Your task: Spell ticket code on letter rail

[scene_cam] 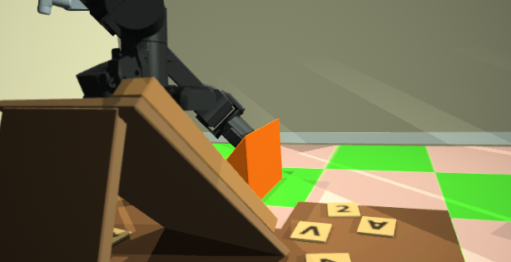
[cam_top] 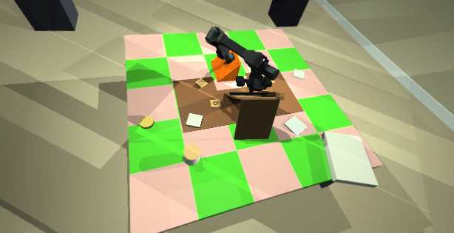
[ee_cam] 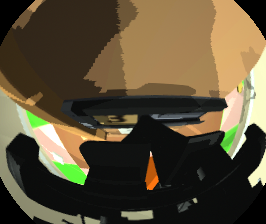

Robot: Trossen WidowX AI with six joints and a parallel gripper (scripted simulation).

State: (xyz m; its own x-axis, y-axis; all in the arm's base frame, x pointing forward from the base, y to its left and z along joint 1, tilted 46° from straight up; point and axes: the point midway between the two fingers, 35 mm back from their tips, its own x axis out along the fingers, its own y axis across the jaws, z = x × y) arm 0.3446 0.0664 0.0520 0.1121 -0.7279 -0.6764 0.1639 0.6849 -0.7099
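Now: the ticket 80 mm below my gripper tip, 60 mm behind it and 20 mm to the left of it. The rest, counted from my gripper tip: tan tile (30 mm to the left, 10 mm ahead); white slab (460 mm to the left, 410 mm ahead, 140 mm below).
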